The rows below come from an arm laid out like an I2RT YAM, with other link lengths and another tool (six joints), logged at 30 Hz.
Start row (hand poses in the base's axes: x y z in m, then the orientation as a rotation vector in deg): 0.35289 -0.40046 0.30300 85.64 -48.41 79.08
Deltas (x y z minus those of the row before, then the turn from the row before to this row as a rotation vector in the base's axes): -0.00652 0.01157 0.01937 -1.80 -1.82 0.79; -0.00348 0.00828 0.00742 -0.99 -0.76 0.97; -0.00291 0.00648 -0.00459 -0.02 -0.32 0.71; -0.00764 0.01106 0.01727 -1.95 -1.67 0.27; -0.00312 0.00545 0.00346 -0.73 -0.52 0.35; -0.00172 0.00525 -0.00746 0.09 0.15 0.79; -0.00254 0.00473 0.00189 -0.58 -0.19 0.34
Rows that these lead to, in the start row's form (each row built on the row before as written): 0.34637 -0.38889 0.32237 83.69 -47.58 81.62; 0.34289 -0.38061 0.32979 83.07 -46.63 83.20; 0.33998 -0.37413 0.32520 83.28 -46.37 84.00; 0.33234 -0.36307 0.34247 80.93 -45.58 85.99; 0.32922 -0.35762 0.34593 80.26 -45.07 86.83; 0.32750 -0.35237 0.33847 80.89 -44.59 87.29; 0.32496 -0.34764 0.34036 80.54 -44.00 87.81
